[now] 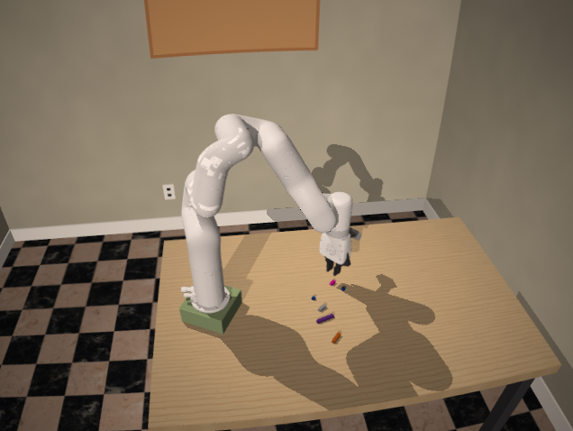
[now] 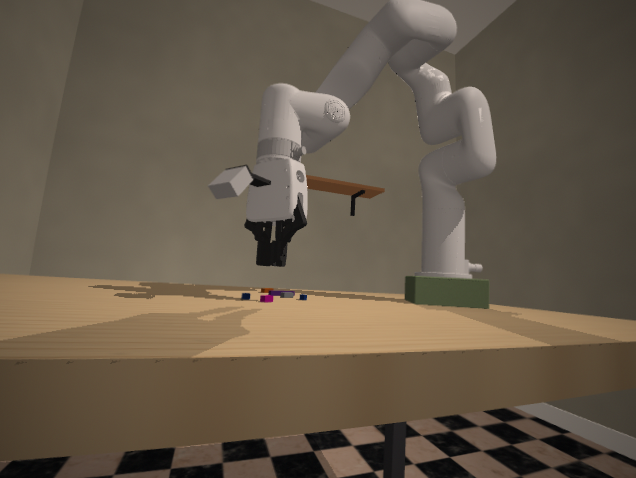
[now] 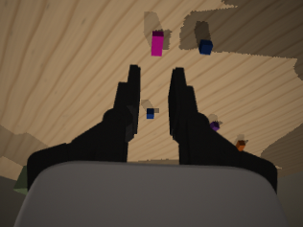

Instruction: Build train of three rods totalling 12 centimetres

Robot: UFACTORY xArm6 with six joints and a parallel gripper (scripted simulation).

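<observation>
The magenta rod lies 70 mm below my hand. The rest, counted from my hand: grey rod: 40 mm behind, 120 mm to the right, 70 mm below; orange rod: 10 mm behind, 250 mm to the right, 70 mm below; purple rod: 40 mm behind, 170 mm to the right, 70 mm below.
</observation>
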